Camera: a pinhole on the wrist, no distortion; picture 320 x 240 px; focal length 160.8 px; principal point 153.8 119.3 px. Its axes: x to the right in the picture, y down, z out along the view. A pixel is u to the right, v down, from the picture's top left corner.
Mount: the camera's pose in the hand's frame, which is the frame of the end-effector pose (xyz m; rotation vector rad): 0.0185 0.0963 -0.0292 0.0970 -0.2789 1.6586
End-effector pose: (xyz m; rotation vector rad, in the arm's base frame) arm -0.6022 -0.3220 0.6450 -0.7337 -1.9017 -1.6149
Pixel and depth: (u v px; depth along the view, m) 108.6 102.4 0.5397
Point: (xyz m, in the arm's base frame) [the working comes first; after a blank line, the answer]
In the camera's frame: -0.1517 -0.0567 0.5397

-0.7747 0.1159 0.4833
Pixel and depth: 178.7 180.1 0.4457
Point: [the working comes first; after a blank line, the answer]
In the camera's frame: 0.0690 0.1685 0.4457

-0.4500 0.0626 0.4779
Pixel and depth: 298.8 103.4 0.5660
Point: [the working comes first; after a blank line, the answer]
In the camera's frame: 0.5104 -0.0560 0.5660

-0.2838 0.3713 0.8477
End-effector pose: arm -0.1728 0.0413 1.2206 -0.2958 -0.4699 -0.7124
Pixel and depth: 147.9 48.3 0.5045
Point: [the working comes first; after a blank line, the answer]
In the camera's frame: -0.0185 -0.2228 0.5045

-0.2131 0.1182 1.7313
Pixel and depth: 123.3 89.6 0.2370
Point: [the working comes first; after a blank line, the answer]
In the camera's frame: -0.0450 -0.0438 0.2370

-0.2052 0.0981 1.4091
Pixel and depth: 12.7 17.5 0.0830
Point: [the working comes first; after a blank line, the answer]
In the camera's frame: -0.0728 -0.0525 0.0830

-0.1322 0.0269 1.2901
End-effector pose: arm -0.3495 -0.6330 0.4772 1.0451 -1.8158 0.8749
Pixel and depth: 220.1 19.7 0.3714
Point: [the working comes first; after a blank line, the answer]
In the camera's frame: 0.1531 -0.2300 0.3714

-0.6894 -0.9586 0.4661
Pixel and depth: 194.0 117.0 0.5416
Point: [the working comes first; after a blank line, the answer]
In the camera's frame: 0.1354 -0.0077 0.5416

-0.5938 -1.0307 0.2124
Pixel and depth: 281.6 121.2 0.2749
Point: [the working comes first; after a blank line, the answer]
In the camera's frame: 0.2185 0.0032 0.2749

-0.6478 -0.7684 0.2926
